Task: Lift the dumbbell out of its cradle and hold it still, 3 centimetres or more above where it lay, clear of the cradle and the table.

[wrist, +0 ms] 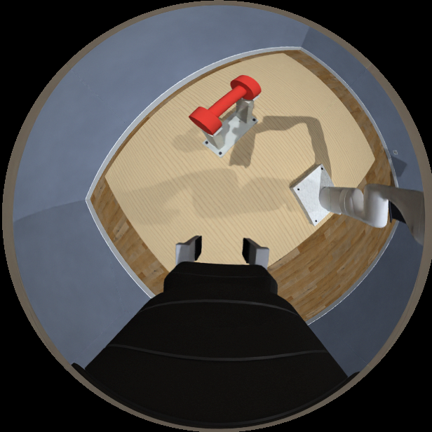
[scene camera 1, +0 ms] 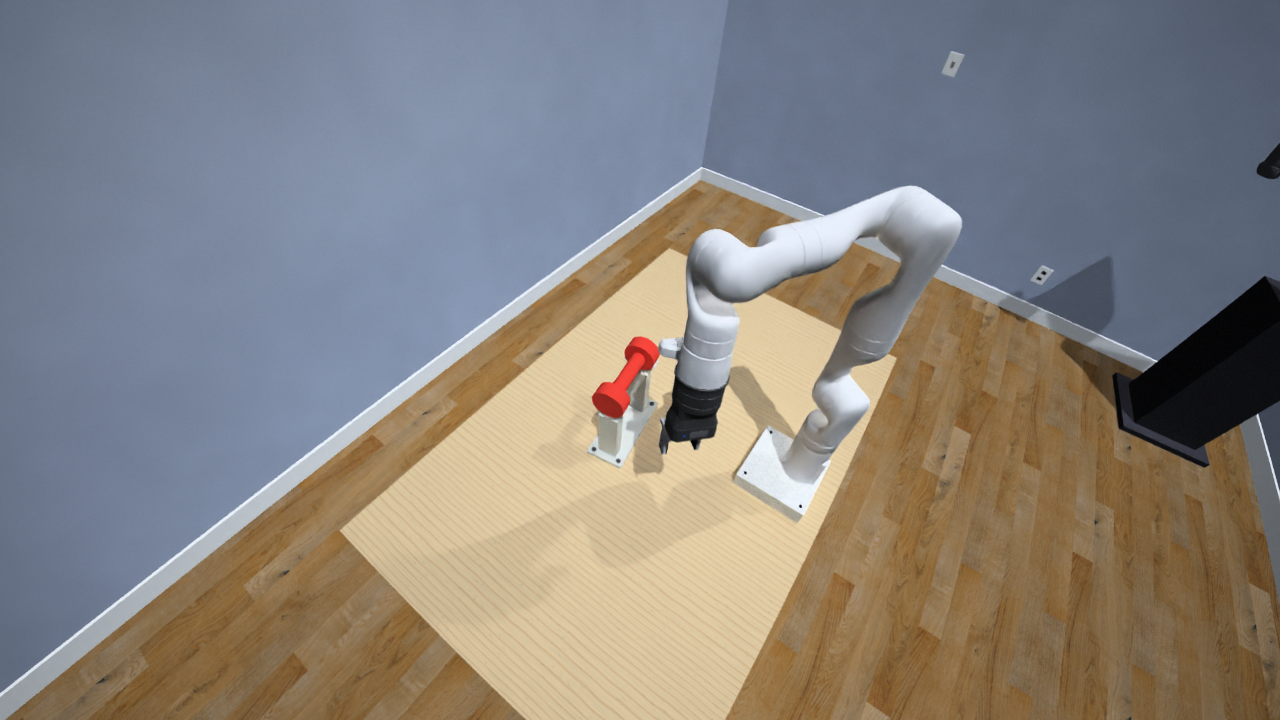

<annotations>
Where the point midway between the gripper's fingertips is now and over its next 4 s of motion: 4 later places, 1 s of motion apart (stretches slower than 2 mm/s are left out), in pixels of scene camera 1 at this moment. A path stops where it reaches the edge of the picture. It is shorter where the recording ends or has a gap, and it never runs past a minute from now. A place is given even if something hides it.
My gripper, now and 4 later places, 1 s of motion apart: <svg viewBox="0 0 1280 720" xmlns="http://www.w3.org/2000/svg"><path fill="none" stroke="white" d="M678 447L646 341L639 341L614 363L614 363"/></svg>
</annotations>
